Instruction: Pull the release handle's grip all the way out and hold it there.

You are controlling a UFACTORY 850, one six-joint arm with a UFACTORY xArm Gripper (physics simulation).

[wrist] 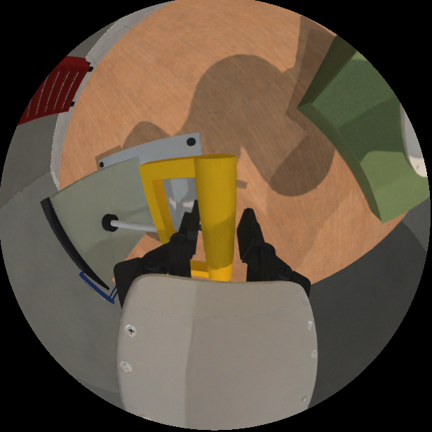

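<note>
The release handle's yellow grip (pixel 216 182) is a thick upright-looking bar in the middle of the wrist view, joined on its left to a yellow frame (pixel 151 172). A thin pale rod (pixel 132 225) runs from a black collar (pixel 110 222) on the grey-green housing (pixel 85 200) to the handle, and a length of it shows between them. My gripper (pixel 220 215) is shut on the grip, one black finger on each side. The left finger hides part of the frame and the rod's far end.
A light grey plate (pixel 150 151) with dark bolts lies beside the housing on the wooden table top (pixel 130 65). A green angular object (pixel 362 120) stands at the right, with a whitish thing (pixel 416 145) by it. A red slatted object (pixel 55 92) is at the upper left, a blue piece (pixel 95 288) at the lower left.
</note>
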